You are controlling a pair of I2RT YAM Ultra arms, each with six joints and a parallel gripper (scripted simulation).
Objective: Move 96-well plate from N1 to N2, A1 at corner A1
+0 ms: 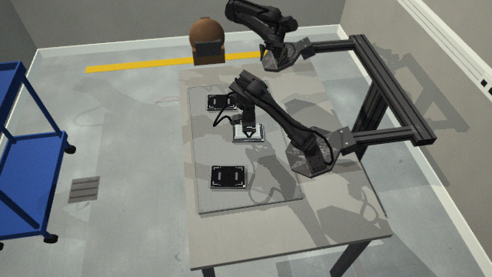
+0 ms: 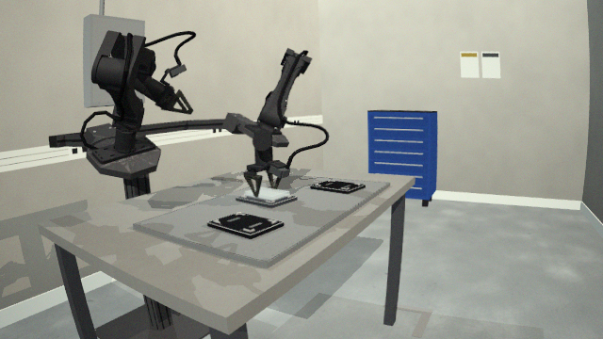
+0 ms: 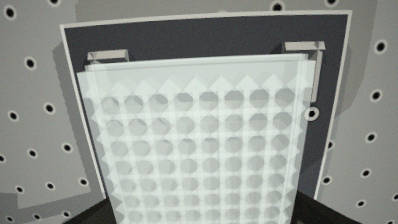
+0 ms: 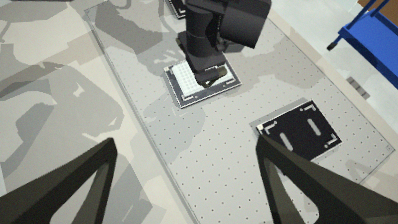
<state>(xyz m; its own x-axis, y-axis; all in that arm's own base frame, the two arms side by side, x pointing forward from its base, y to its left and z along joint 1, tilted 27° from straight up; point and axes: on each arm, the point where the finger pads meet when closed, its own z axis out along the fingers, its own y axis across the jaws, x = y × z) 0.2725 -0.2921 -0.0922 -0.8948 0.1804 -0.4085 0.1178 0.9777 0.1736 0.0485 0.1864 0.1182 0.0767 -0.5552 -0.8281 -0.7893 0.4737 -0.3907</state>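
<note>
The white 96-well plate is 10 mm below my left hand and 10 mm ahead of it.
</note>
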